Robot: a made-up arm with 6 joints.
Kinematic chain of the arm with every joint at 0, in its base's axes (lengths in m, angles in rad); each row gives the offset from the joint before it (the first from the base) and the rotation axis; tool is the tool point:
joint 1: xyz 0 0 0.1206 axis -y
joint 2: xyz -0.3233 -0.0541 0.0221 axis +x
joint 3: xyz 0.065 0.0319 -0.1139 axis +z
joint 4: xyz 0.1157 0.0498 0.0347 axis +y
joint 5: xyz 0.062 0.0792 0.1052 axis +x
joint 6: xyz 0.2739 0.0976 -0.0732 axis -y
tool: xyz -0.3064 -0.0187 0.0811
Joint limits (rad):
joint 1: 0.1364..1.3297
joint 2: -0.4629..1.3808
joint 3: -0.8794..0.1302
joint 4: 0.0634..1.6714
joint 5: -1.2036..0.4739
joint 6: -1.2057..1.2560
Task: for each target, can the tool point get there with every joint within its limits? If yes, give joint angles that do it. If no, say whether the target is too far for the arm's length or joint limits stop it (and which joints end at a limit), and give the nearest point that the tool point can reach.
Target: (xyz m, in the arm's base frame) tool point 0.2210 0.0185 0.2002
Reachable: yes | joints 1.1303 0.9152 -0.6879 1.4508 0.2524 -0.5973
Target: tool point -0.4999 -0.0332 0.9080
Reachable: no: joint limits stop it (at a limit: joint 2, joint 3, joint 4, joint 6) | nearest point -0.2684 -0.0301 0.5434 | short by 0.432 m
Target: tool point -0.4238 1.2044 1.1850
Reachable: no: too far | nearest point -0.1571 0.4134 0.4810 | short by 1.092 m
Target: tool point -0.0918 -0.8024 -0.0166
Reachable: no: joint limits stop it (at a limit: joint 1, joint 2, joint 3, joint 5, joint 6) | nearest point 0.1390 -0.4715 -0.0516 | short by 0.405 m
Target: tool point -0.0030 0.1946 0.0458
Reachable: yes | joints 0.5737 0.5726 -0.4802 0.3457 0.0391 0.7466
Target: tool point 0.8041 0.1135 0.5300
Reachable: no: joint limits stop it (at a limit: joint 1, joint 2, joint 6) | nearest point 0.4368 0.0544 0.2522 | short by 0.464 m
